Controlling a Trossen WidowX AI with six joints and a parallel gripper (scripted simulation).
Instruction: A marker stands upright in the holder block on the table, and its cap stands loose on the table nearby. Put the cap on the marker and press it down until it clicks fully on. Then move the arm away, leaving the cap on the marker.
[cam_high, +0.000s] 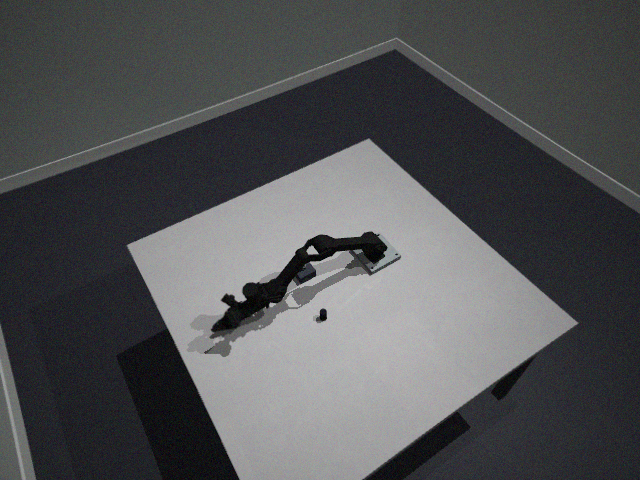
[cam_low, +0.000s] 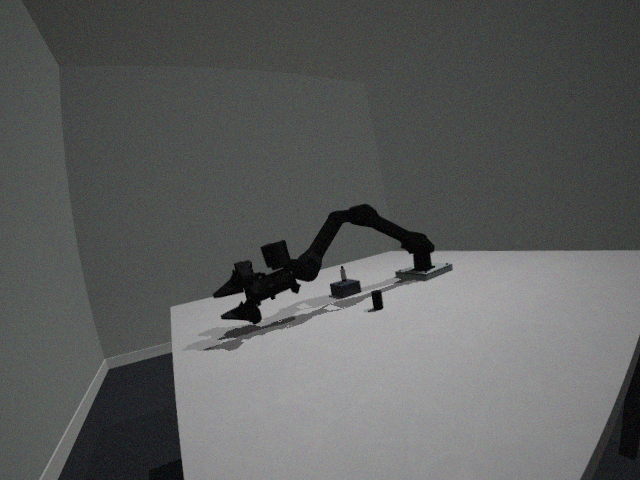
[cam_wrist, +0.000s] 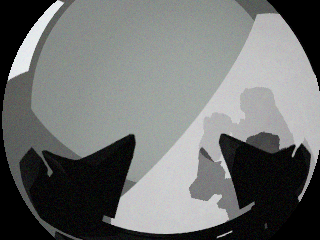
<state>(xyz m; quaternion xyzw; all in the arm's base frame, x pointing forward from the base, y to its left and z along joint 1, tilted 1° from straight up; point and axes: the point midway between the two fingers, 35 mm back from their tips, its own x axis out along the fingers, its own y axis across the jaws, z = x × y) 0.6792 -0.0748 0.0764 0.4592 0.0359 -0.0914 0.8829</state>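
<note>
My gripper tip is now 37 cm past the dark cap, 17 cm to the right of it and 6 cm above it.
</note>
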